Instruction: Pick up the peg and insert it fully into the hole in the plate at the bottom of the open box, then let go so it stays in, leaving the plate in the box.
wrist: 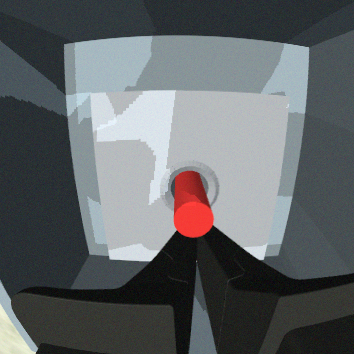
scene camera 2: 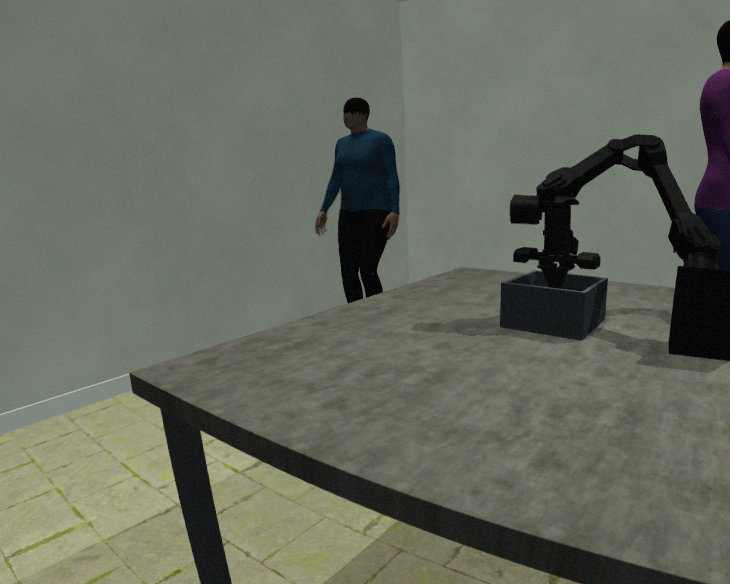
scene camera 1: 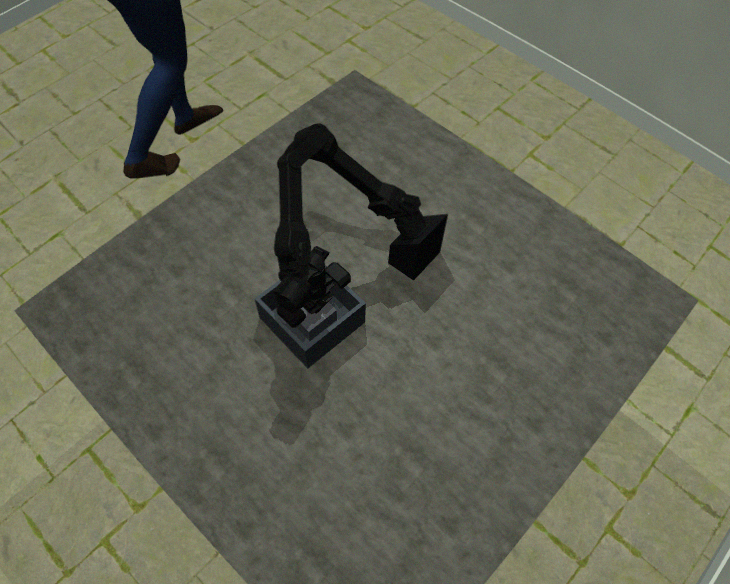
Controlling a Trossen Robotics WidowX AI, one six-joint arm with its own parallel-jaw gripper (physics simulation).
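Places are measured from the arm's base along level axes (x ahead, y right, z down), in centimetres.
Where they show: gripper, between the fingertips: (wrist: 194,225) (scene camera 1: 316,311); arm's base, origin of its link: (scene camera 2: 701,285) (scene camera 1: 416,231).
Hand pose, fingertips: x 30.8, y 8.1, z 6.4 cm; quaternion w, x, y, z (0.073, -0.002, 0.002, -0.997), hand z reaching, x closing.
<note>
Things, the pixels of their top centre, and the offset from my fingertips. "spot": a spot on its surface instead. Level surfaces: height alone.
- red peg, centre of its top: (wrist: 192,222) dx +0.0, dy +1.7, dz -2.4 cm
- light grey plate, centre of its top: (wrist: 189,190) (scene camera 1: 310,308) dx +0.0, dy +1.7, dz +0.3 cm
- hole's ring, a spot on its surface: (wrist: 213,187) spot: dx -1.2, dy +1.7, dz +0.4 cm
- open dark blue-grey box, centre of its top: (wrist: 194,236) (scene camera 2: 557,280) (scene camera 1: 309,300) dx +0.0, dy +1.7, dz -3.4 cm
- grey table, height of its surface: dz +6.4 cm
The red peg (wrist: 193,219) stands up out of the hole in the light grey plate (wrist: 235,140) (scene camera 1: 321,320) in the wrist view, its lower end inside the hole's ring (wrist: 213,187). How deep it sits is hard to tell. The plate lies on the floor of the open dark blue-grey box (scene camera 1: 333,347) (scene camera 2: 541,309) (wrist: 30,175). My gripper (wrist: 194,225) (scene camera 2: 555,284) points down into the box, shut with nothing between its fingers. Its tips are right beside the peg's top in the wrist view; contact is unclear. The peg is hidden in both scene views.
The box walls surround the gripper's fingertips closely. The arm's black base (scene camera 1: 417,250) (scene camera 2: 700,313) stands on the grey table (scene camera 1: 456,426) (scene camera 2: 395,395) beside the box. A person in a blue top (scene camera 2: 367,170) and one in purple (scene camera 2: 715,140) stand beyond the table.
</note>
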